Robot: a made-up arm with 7 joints.
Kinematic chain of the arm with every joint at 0, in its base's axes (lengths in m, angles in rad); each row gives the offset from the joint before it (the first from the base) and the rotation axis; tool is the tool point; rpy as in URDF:
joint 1: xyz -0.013 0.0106 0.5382 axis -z
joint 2: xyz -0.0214 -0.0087 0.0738 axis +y
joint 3: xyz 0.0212 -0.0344 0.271 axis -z
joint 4: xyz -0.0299 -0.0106 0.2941 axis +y
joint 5: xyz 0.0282 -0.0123 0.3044 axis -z
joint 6: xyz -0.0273 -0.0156 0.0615 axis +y
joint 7: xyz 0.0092 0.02 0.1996 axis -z
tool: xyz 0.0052 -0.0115 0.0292 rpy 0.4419 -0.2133 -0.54
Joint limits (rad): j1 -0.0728..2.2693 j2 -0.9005..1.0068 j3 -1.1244..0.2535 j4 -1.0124..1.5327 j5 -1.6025..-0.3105 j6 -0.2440..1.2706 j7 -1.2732..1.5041
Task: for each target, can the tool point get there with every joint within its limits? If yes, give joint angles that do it. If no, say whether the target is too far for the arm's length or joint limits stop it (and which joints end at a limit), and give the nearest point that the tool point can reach.
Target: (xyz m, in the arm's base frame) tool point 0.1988 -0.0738 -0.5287
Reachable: no: joint limits stop it (at a limit: joint 2, joint 4, joint 5) | nearest point 0.5308 -0.2061 0.4066 | short by 1.001 m
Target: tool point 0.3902 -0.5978 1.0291
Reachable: yes | joints 1.4019 0.4362 -0.6548 1.2589 -0.6893 0.3177 0.0093
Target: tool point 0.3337 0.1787 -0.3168
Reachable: no: joint limits stop it (at a limit: joint 1, joint 2, joint 4, joint 5) | nearest point 0.5750 0.1024 0.4093 | short by 0.769 m
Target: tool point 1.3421 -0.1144 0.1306
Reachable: no: too far | nearest point 0.8891 -0.0726 0.5271 | short by 0.603 m
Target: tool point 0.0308 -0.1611 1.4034
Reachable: yes | joints 1.5236 -0.4000 0.0539 1.0956 -0.8356 0.9795 -0.5230
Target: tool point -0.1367 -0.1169 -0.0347
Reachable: no: joint limits stop it (at a limit: joint 1, joint 2, joint 4, joint 5) | nearest point -0.3707 -0.3798 0.4374 | short by 0.589 m
